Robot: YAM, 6 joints.
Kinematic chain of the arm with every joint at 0, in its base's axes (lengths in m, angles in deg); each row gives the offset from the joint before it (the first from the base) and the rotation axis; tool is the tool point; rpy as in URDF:
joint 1: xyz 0 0 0.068 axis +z
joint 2: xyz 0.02 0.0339 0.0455 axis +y
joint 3: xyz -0.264 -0.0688 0 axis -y
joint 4: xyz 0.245 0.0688 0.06 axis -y
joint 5: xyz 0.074 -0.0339 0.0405 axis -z
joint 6: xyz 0.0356 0 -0.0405 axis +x
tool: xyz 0 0 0 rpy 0 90 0
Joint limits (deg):
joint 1: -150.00..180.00
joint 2: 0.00..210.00
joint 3: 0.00..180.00
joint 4: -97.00..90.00
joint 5: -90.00..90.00
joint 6: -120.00..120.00
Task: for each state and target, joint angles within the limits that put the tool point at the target. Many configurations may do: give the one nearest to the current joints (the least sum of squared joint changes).
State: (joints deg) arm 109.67 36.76 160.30 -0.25 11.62 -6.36
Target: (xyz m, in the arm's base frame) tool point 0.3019 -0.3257 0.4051
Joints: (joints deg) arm 131.57 4.24 129.87 -30.72 15.87 -6.36
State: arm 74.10 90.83 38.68 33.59 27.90 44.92
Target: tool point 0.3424 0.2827 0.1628
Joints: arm 41.63 117.82 66.09 35.79 26.99 44.92
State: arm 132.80 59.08 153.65 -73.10 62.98 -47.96
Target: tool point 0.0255 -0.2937 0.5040
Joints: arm 88.87 36.20 156.20 -84.83 61.54 -47.96
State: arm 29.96 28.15 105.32 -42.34 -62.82 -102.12
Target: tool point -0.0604 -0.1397 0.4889
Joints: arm 77.99 18.01 94.60 -50.11 -57.44 -102.12
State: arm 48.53 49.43 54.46 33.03 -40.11 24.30
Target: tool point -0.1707 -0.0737 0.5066
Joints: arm 31.02 11.62 71.39 40.16 -44.15 24.30
